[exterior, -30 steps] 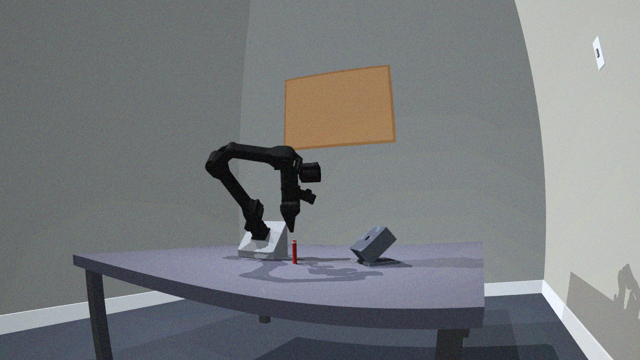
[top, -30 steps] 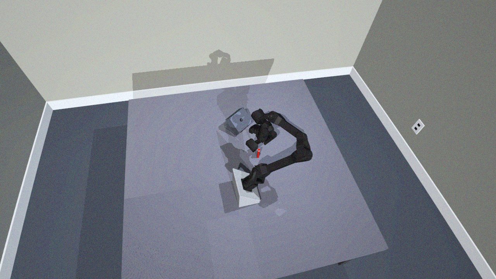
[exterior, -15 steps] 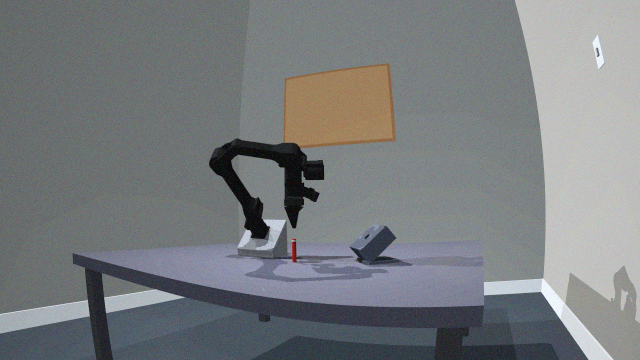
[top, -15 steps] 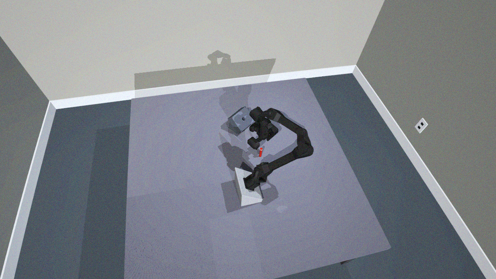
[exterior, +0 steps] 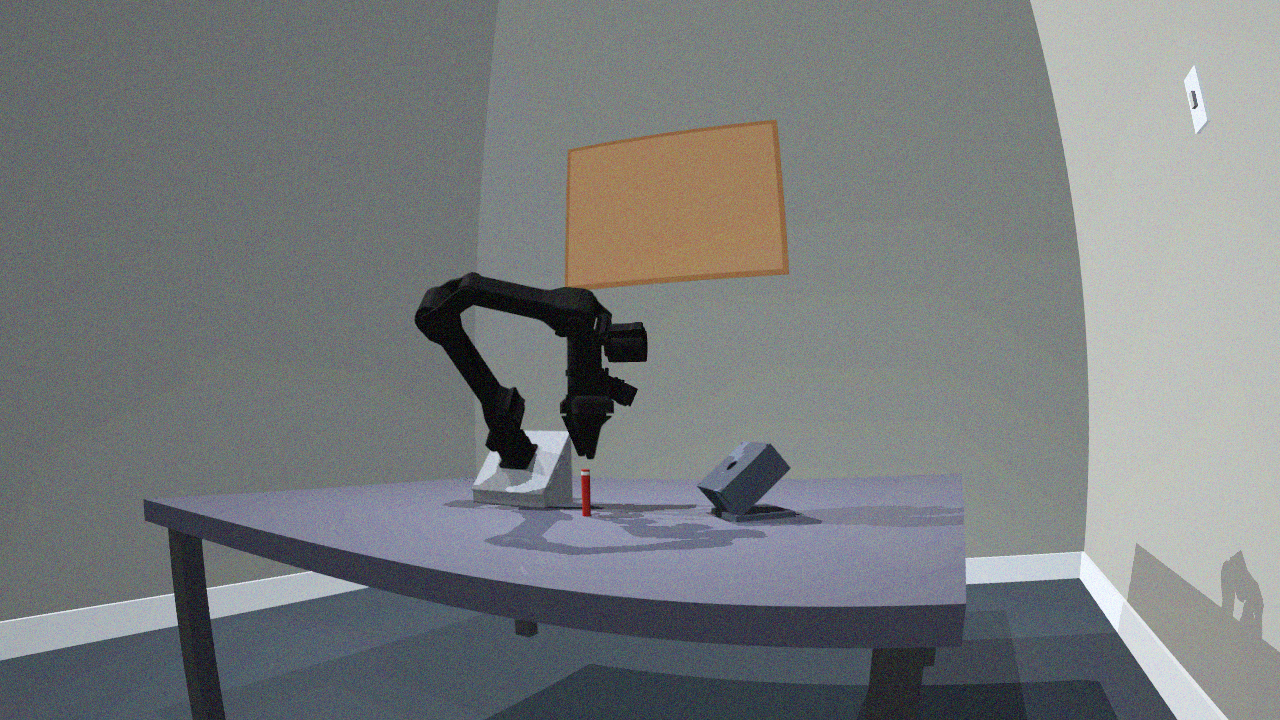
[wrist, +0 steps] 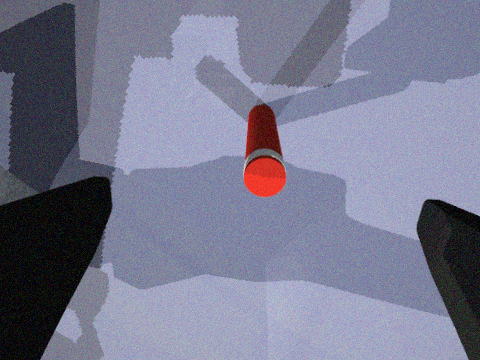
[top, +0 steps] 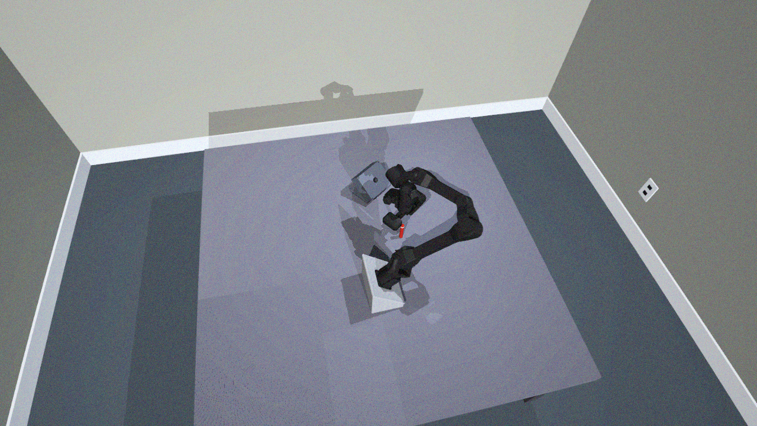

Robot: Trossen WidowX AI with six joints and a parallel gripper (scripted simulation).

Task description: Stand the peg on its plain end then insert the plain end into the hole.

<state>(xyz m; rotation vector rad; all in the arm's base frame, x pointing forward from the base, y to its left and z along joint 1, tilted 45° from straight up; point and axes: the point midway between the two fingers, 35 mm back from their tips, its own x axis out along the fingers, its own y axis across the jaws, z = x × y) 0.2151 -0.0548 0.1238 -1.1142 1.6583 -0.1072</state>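
Right now my gripper tip is 40 mm above the red peg. The rest, counted from my gripper tip: grey sloped panel 250 mm ahead, 60 mm to the left, 30 mm below.
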